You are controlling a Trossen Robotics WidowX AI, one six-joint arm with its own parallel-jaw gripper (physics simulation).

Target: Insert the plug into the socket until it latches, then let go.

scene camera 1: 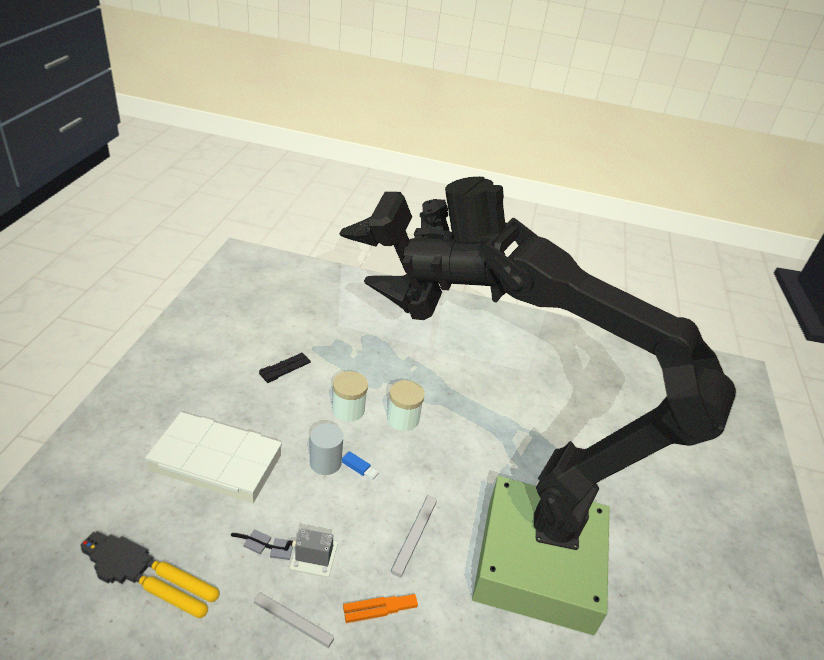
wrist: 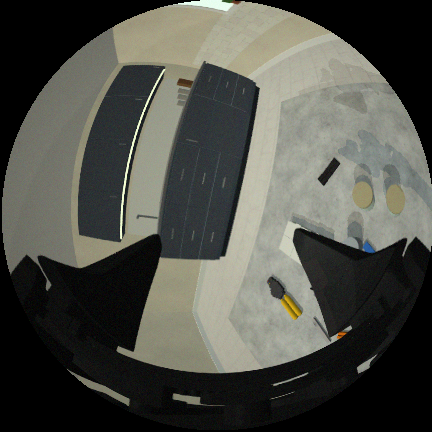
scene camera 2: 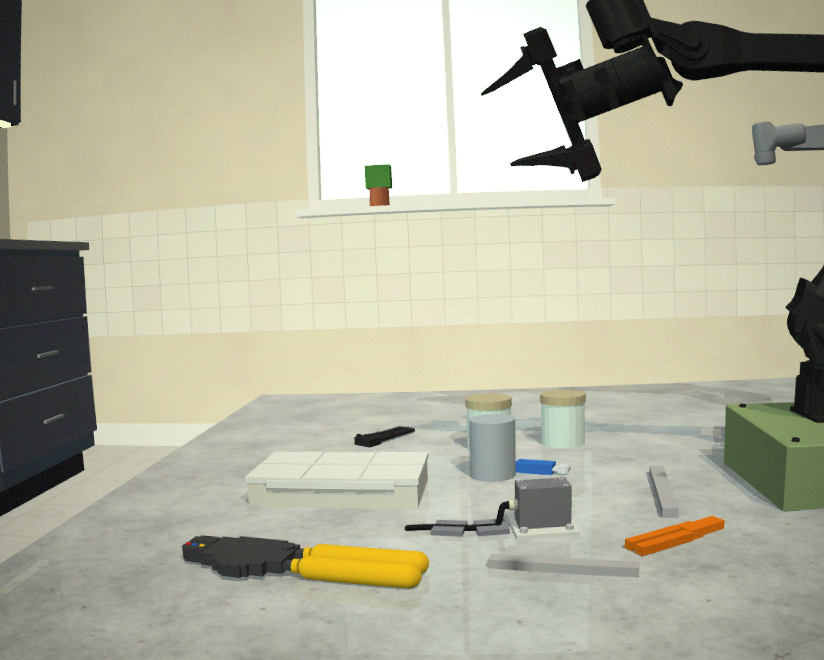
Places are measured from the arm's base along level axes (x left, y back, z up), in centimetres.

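Where they show: gripper, fingertip midpoint: [scene camera 1: 353, 256] [wrist: 228, 238] [scene camera 2: 495, 129]; arm's base at its link origin: [scene camera 1: 556, 527].
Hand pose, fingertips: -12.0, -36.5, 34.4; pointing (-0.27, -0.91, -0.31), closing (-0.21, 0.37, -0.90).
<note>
Things, the pixels of their centre, and the offset from my fingertips, as dx, dy, dz. "spot": a spot on its surface instead.
- dark grey box at the middle of its body: [scene camera 2: 538, 504] [scene camera 1: 311, 547] +20.6, +0.4, -39.2
- small white base plate at a spot on its surface: [scene camera 1: 310, 569] spot: +23.1, +0.8, -41.0
- black cable at a spot on its surface: [scene camera 2: 418, 528] [scene camera 1: 238, 537] spot: +20.1, -11.3, -41.1
- small cream piece at a spot on its surface: [scene camera 2: 511, 504] [scene camera 1: 293, 545] spot: +21.0, -2.4, -38.8
- grey cylinder at the middle of its body: [scene camera 2: 492, 447] [scene camera 1: 326, 449] [wrist: 352, 247] +2.7, -2.0, -37.9
- blue stick at the middle of its body: [scene camera 2: 542, 467] [scene camera 1: 360, 466] +2.6, +4.1, -40.8
- white case at the middle of its body: [scene camera 2: 340, 478] [scene camera 1: 215, 456] [wrist: 304, 245] +7.1, -19.8, -39.7
- yellow-handled pliers at a spot on its surface: [scene camera 2: 361, 568] [scene camera 1: 174, 600] spot: +32.3, -16.0, -39.8
- orange piece at the middle of its body: [scene camera 2: 677, 534] [scene camera 1: 380, 607] +26.7, +12.2, -40.9
The socket appears to be the dark grey box [scene camera 1: 313, 545] [scene camera 2: 543, 505] on a small white base plate [scene camera 1: 310, 569]. A black cable [scene camera 1: 240, 535] [scene camera 2: 418, 528] runs over two flat grey blocks to a small cream piece [scene camera 1: 293, 543] [scene camera 2: 511, 504], apparently the plug, at the box's left side. How deep it sits cannot be told. My gripper [scene camera 1: 354, 256] [scene camera 2: 497, 129] [wrist: 228, 238] is open and empty, high above the table's far part, well away from plug and socket, its fingers pointing left. In the wrist view the box does not show; the right finger covers that area.
Around the box are a grey cylinder [scene camera 1: 326, 448] [scene camera 2: 492, 448], a blue stick [scene camera 1: 356, 462] [scene camera 2: 535, 466], a white case [scene camera 1: 213, 453] [scene camera 2: 338, 474], yellow-handled pliers [scene camera 1: 180, 589] [scene camera 2: 361, 568], an orange piece [scene camera 1: 380, 607] [scene camera 2: 674, 535] and two grey bars. Two lidded jars stand behind.
</note>
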